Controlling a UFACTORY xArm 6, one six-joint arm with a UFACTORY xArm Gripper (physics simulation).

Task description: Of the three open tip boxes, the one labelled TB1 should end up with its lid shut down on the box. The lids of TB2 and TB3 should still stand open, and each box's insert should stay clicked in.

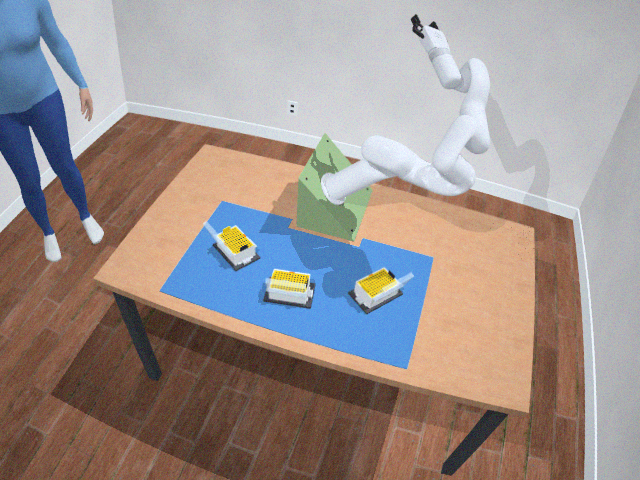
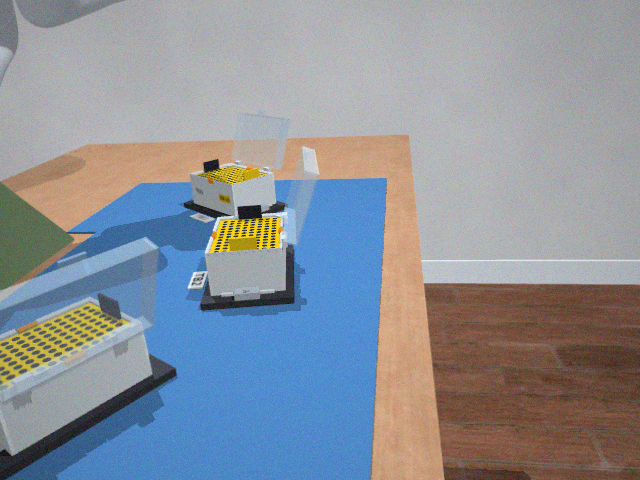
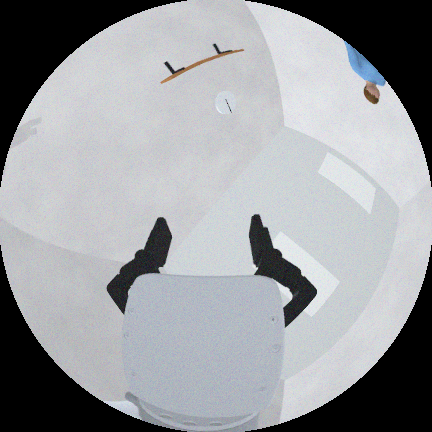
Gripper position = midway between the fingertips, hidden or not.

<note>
I see my gripper [image 1: 422,20] and a blue mat [image 2: 294,384].
My gripper shows as well in image 3 [image 3: 207,225]. The blue mat shows as well in image 1 [image 1: 203,277].
</note>
